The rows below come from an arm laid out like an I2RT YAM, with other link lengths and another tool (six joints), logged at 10 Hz.
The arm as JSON. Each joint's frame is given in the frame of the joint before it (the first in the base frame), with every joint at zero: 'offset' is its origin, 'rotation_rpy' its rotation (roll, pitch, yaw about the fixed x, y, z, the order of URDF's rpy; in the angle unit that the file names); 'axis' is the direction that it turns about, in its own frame. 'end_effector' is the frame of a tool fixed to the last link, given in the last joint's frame.
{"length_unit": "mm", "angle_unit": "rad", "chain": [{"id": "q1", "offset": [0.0, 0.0, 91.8], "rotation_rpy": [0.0, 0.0, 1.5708], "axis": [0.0, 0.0, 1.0]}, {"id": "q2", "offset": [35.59, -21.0, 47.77], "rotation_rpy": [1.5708, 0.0, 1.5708], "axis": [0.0, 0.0, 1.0]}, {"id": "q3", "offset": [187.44, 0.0, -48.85], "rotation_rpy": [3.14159, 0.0, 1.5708], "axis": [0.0, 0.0, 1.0]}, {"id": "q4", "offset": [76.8, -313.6, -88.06], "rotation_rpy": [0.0, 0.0, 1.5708], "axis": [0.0, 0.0, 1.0]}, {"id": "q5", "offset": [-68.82, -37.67, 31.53], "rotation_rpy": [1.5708, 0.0, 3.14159], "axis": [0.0, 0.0, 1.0]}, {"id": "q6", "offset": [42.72, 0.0, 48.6], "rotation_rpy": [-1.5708, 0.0, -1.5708], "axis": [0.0, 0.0, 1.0]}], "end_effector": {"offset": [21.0, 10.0, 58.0], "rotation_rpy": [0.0, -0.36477, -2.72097]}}
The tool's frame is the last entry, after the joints.
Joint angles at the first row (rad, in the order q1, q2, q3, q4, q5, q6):
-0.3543, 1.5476, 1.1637, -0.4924, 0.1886, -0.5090
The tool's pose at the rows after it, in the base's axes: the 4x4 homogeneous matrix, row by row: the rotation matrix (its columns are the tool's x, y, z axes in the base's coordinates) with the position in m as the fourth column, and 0 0 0 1 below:
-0.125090, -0.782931, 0.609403, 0.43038; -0.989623, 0.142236, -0.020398, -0.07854; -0.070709, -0.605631, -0.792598, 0.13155; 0, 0, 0, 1
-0.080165, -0.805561, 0.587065, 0.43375; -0.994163, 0.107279, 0.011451, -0.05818; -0.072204, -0.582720, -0.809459, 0.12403; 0, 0, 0, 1
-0.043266, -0.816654, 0.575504, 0.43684; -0.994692, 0.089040, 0.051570, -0.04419; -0.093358, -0.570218, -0.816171, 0.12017; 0, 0, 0, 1
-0.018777, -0.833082, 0.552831, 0.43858; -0.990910, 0.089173, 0.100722, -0.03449; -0.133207, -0.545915, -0.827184, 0.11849; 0, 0, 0, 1
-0.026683, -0.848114, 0.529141, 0.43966; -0.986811, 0.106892, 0.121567, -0.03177; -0.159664, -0.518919, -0.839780, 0.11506; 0, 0, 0, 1
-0.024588, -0.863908, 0.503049, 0.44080; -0.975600, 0.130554, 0.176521, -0.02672; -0.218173, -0.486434, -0.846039, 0.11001; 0, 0, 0, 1
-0.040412, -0.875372, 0.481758, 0.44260; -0.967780, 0.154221, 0.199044, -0.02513; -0.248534, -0.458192, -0.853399, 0.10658; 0, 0, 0, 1
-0.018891, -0.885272, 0.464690, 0.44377; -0.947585, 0.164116, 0.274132, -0.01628; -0.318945, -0.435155, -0.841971, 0.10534; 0, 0, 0, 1
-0.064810, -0.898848, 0.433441, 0.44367; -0.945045, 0.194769, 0.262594, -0.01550; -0.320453, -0.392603, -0.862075, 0.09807; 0, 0, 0, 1
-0.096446, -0.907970, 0.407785, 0.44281; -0.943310, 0.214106, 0.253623, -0.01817; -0.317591, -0.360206, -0.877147, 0.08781; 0, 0, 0, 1
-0.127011, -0.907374, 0.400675, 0.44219; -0.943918, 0.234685, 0.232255, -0.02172; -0.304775, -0.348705, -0.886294, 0.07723; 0, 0, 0, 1
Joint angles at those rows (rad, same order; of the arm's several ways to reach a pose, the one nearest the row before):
-0.2829, 1.5618, 1.1570, -0.4951, 0.2124, -0.5046
-0.2351, 1.5889, 1.1689, -0.5080, 0.2151, -0.5060
-0.2073, 1.6113, 1.1845, -0.5190, 0.1938, -0.5032
-0.1934, 1.6391, 1.2166, -0.5575, 0.1572, -0.4942
-0.1902, 1.6709, 1.2476, -0.5930, 0.1430, -0.4766
-0.1902, 1.7081, 1.2797, -0.6308, 0.0928, -0.4559
-0.1902, 1.7439, 1.3142, -0.6641, 0.0741, -0.4347
-0.1868, 1.7674, 1.3376, -0.6908, 0.0012, -0.4238
-0.1802, 1.8073, 1.3691, -0.7296, 0.0219, -0.3901
-0.1836, 1.8413, 1.3822, -0.7444, 0.0346, -0.3758
-0.1866, 1.8614, 1.3751, -0.7311, 0.0567, -0.3582

